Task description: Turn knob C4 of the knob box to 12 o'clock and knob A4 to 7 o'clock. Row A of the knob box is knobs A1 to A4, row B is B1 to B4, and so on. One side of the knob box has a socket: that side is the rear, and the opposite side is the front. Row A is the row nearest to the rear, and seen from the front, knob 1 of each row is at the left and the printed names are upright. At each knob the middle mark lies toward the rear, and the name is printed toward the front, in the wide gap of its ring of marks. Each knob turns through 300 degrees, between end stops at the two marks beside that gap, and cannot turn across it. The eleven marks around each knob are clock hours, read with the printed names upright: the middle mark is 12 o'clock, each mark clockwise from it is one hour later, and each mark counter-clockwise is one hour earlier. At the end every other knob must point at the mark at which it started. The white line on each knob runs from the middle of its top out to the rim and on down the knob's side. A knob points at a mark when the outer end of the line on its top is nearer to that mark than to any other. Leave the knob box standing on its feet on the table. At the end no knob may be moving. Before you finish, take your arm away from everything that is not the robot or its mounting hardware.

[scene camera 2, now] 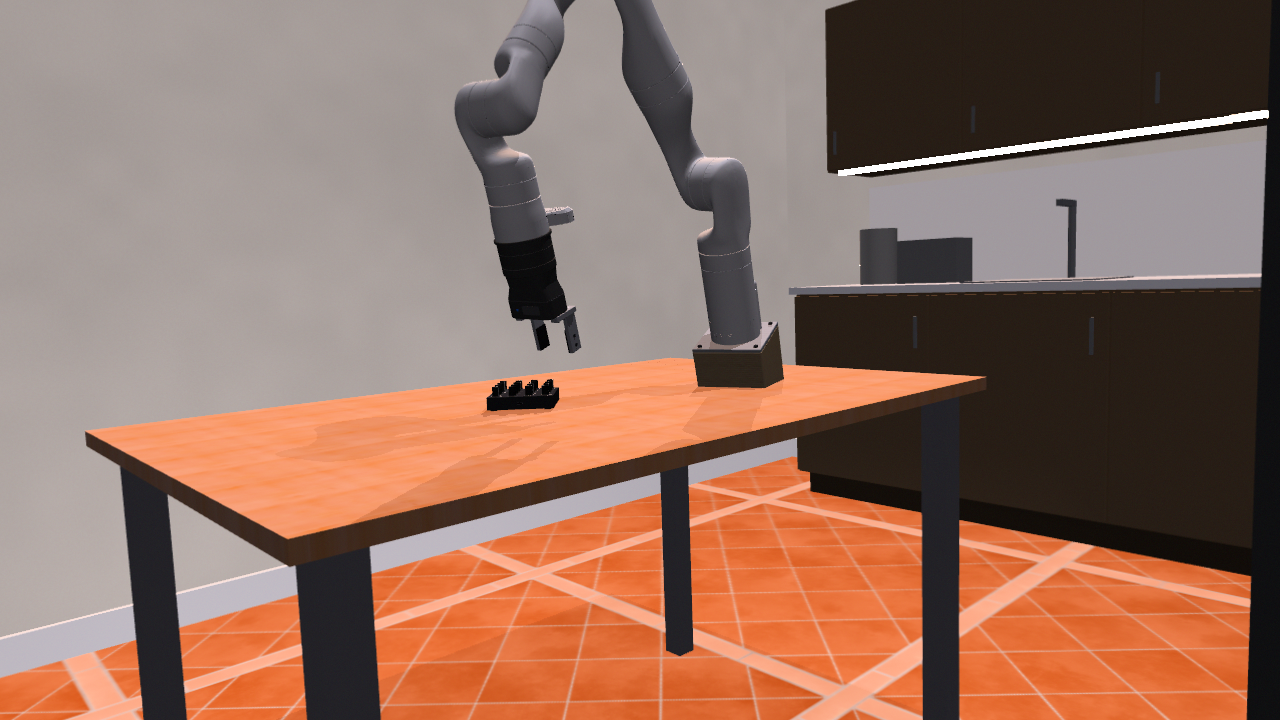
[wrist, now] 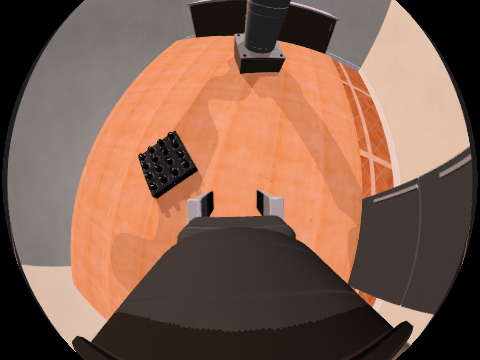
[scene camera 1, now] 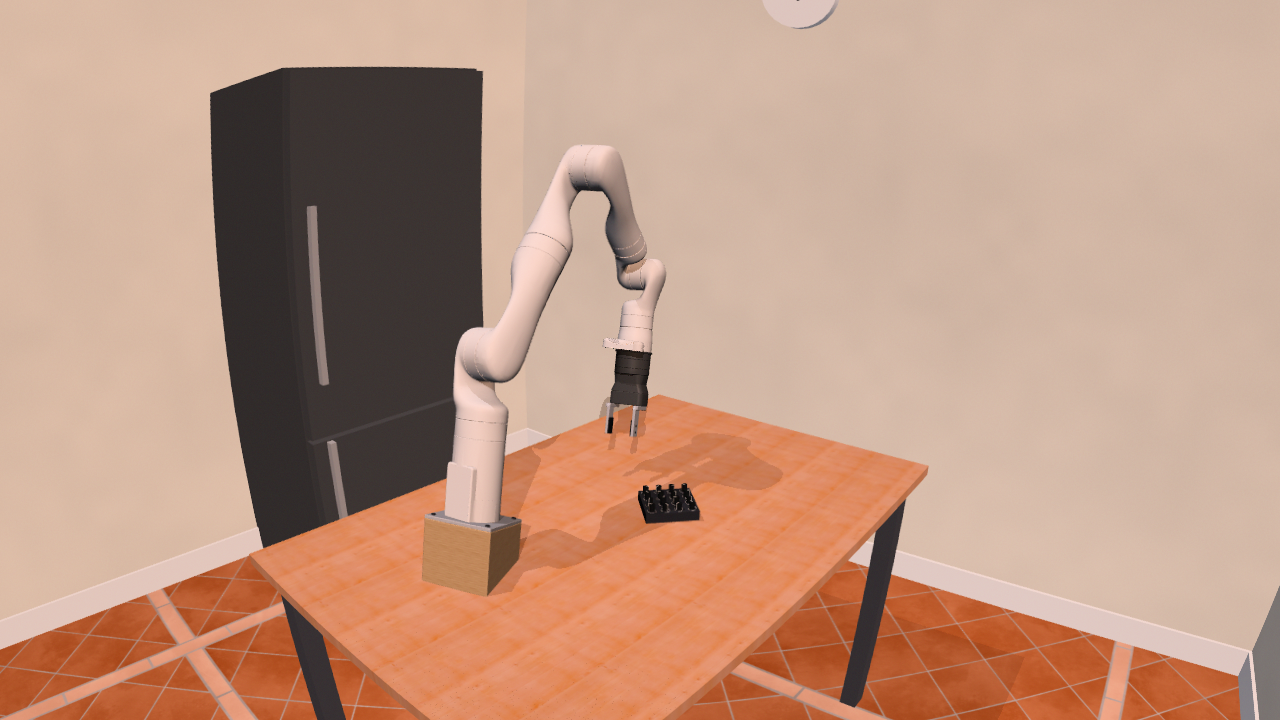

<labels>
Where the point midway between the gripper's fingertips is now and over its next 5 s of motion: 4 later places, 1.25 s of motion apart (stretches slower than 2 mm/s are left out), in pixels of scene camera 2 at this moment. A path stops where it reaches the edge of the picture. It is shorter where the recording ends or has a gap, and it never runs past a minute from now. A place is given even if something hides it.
The gripper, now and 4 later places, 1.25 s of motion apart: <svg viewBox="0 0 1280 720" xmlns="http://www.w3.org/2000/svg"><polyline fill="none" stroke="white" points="559,349 536,369 536,370 537,370 539,370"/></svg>
</labels>
